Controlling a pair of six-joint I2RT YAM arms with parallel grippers.
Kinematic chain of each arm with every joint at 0, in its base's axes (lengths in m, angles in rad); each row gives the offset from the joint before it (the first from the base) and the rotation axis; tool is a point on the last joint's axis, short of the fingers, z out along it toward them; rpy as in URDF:
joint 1: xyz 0 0 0.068 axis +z
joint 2: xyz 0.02 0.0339 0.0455 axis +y
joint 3: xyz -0.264 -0.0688 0 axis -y
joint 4: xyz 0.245 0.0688 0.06 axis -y
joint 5: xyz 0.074 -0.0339 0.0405 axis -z
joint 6: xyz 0.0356 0 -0.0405 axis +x
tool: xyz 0 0 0 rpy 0 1.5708 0
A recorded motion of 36 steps. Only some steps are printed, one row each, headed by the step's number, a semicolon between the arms.
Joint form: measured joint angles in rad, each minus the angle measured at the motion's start. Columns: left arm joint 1, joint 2, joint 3, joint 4, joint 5, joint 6; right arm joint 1, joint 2, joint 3, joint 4, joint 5, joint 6.
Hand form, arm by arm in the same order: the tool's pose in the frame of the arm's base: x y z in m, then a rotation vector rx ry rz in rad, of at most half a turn. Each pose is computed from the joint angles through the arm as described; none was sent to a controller.
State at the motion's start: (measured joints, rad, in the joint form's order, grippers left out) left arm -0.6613 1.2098 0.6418 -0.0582 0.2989 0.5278; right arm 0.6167 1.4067 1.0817 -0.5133 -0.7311 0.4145
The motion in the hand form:
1: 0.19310 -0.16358 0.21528 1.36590 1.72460 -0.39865; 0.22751 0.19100 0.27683 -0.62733 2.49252 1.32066
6: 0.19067 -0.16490 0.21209 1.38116 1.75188 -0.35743; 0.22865 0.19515 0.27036 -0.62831 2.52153 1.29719
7: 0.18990 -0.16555 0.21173 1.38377 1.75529 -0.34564; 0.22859 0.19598 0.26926 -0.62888 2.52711 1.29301
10: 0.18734 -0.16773 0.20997 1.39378 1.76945 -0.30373; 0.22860 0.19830 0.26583 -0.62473 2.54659 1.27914
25: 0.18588 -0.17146 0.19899 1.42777 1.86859 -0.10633; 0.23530 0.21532 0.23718 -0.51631 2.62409 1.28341
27: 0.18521 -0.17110 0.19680 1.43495 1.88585 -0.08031; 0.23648 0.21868 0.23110 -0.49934 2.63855 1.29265
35: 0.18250 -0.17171 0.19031 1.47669 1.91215 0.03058; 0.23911 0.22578 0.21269 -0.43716 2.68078 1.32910
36: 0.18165 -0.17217 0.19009 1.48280 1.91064 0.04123; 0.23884 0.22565 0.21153 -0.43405 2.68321 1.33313
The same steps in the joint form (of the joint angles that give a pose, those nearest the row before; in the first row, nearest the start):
1: -0.0008 0.0008 0.0000 -0.0053 -0.0049 0.0000; 0.0019 0.0038 0.0004 -0.0004 0.0038 -0.0007
6: -0.0168 0.0042 0.0000 -0.0301 -0.0488 0.0065; 0.0126 0.0259 0.0011 -0.0042 0.0218 -0.0034
7: -0.0225 0.0042 0.0000 -0.0336 -0.0618 0.0076; 0.0153 0.0294 0.0011 -0.0053 0.0252 -0.0034
10: -0.0419 0.0061 0.0000 -0.0466 -0.1072 0.0115; 0.0225 0.0401 0.0011 -0.0088 0.0370 0.0000
25: -0.0820 0.0481 0.0164 -0.1206 -0.2865 0.0286; 0.0557 0.1232 -0.0351 0.1056 0.0687 0.1114
27: -0.0858 0.0527 0.0164 -0.1350 -0.3082 0.0298; 0.0614 0.1419 -0.0416 0.1289 0.0668 0.1316
35: -0.1072 0.0698 0.0164 -0.1705 -0.3945 0.0549; 0.0721 0.1911 -0.0691 0.2030 0.0534 0.1972
36: -0.1122 0.0698 0.0164 -0.1740 -0.4036 0.0580; 0.0721 0.1919 -0.0733 0.2075 0.0507 0.2007

